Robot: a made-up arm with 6 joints. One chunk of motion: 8 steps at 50 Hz.
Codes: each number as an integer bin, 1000 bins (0 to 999) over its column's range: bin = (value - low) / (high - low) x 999, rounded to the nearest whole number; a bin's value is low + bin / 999 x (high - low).
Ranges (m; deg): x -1.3..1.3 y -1.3..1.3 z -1.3..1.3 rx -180..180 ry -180..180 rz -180..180
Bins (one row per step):
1: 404 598 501 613 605 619
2: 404 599 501 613 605 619
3: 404 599 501 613 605 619
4: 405 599 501 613 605 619
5: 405 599 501 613 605 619
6: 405 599 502 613 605 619
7: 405 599 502 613 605 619
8: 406 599 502 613 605 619
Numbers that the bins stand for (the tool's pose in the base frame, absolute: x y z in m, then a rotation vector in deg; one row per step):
1: -0.2485 0.2564 0.0039 40.90 38.02 43.06
2: -0.2485 0.2590 0.0039 40.90 38.02 43.06
3: -0.2485 0.2590 0.0039 40.90 38.02 43.06
4: -0.2459 0.2590 0.0039 40.90 38.02 43.06
5: -0.2459 0.2590 0.0039 40.90 38.02 43.06
6: -0.2459 0.2590 0.0065 40.90 38.02 43.06
7: -0.2459 0.2590 0.0065 40.90 38.02 43.06
8: -0.2433 0.2590 0.0065 40.90 38.02 43.06

